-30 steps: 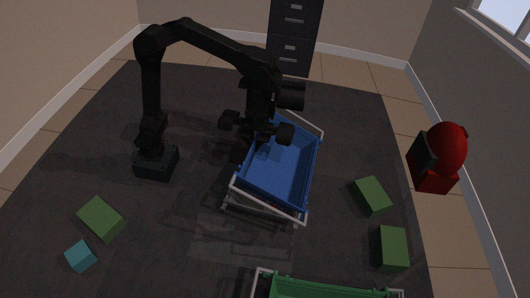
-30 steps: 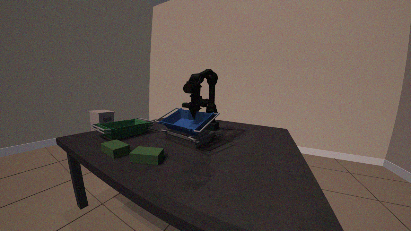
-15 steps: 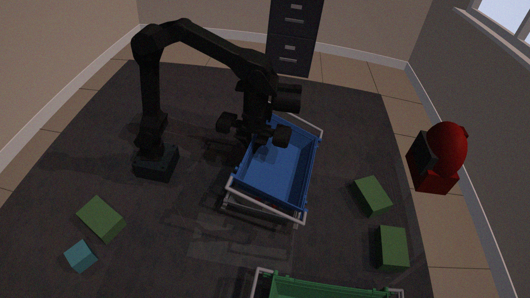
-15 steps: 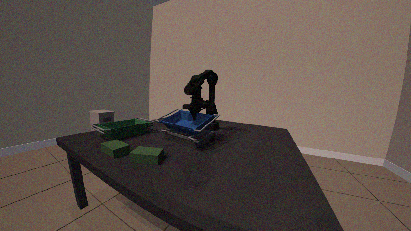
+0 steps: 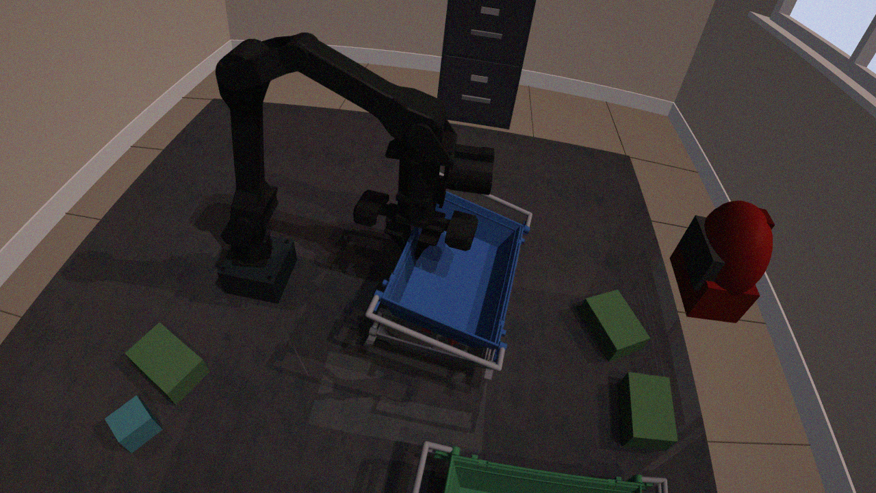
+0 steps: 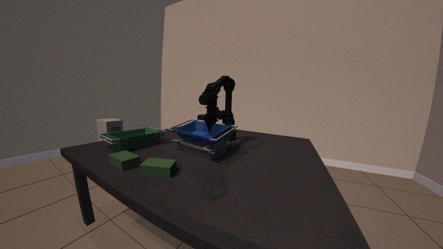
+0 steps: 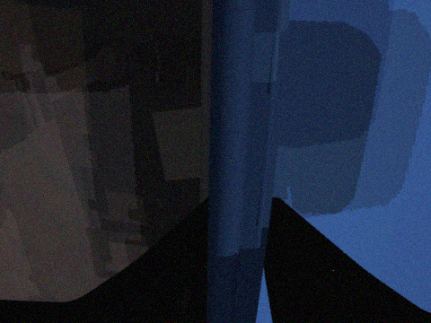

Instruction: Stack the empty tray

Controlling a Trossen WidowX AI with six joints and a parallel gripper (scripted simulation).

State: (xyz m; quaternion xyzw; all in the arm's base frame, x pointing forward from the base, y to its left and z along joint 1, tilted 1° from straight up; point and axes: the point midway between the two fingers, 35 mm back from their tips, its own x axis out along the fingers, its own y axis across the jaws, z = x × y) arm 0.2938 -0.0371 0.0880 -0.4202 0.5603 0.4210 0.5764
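Now: gripper tip 8 cm short of the blue tray, 2 cm to the left of it and 1 cm below it. From my gripper tip the other things lie so: teal cube (43 cm behind, 30 cm to the right, 9 cm below).
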